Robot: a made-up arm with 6 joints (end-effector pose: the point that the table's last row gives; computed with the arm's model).
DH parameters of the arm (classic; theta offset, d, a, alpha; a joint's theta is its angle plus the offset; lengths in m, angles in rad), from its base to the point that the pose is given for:
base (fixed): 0 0.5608 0.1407 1.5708
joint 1: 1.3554 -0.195 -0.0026 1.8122
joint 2: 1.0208 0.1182 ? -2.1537
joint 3: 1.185 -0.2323 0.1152 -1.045
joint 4: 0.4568 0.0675 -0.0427 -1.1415
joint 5: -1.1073 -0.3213 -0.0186 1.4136
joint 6: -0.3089 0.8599 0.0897 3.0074
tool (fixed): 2.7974 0.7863 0 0
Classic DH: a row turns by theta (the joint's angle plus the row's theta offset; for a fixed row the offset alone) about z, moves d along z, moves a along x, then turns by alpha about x.
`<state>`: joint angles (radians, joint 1 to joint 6).
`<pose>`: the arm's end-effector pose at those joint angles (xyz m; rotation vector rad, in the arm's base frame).
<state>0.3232 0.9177 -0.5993 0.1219 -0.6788 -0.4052</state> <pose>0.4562 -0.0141 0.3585 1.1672 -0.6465 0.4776</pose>
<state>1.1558 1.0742 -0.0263 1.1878 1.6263 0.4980</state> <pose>-0.1391 -0.2235 0.8245 0.1002 1.5486 -0.8315</pose>
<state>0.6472 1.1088 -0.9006 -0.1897 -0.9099 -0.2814</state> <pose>0.5619 0.2518 0.4740 1.8936 -1.0438 0.5587</pose>
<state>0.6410 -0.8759 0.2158 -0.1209 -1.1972 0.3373</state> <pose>0.0963 0.1379 0.8414 -0.5702 -2.0635 0.4977</pose>
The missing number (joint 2, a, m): -0.0237
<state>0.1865 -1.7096 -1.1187 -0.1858 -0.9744 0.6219</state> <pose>0.4412 0.1338 0.7092 -0.4050 -0.4593 0.2362</pose>
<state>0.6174 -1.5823 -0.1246 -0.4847 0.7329 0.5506</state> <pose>0.0899 0.2258 0.7756 -0.9568 -0.5327 -0.7609</pose>
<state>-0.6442 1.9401 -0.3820 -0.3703 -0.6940 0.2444</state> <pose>0.1124 0.3862 0.2915 1.9275 0.1863 -1.8486</pose>
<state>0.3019 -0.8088 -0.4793 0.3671 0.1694 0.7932</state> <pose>0.0839 0.1622 0.8818 -0.7093 -0.3086 -0.8906</pose>
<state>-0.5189 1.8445 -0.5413 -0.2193 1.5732 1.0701</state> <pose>0.0443 0.1058 0.2557 1.1497 2.3080 0.6834</pose>
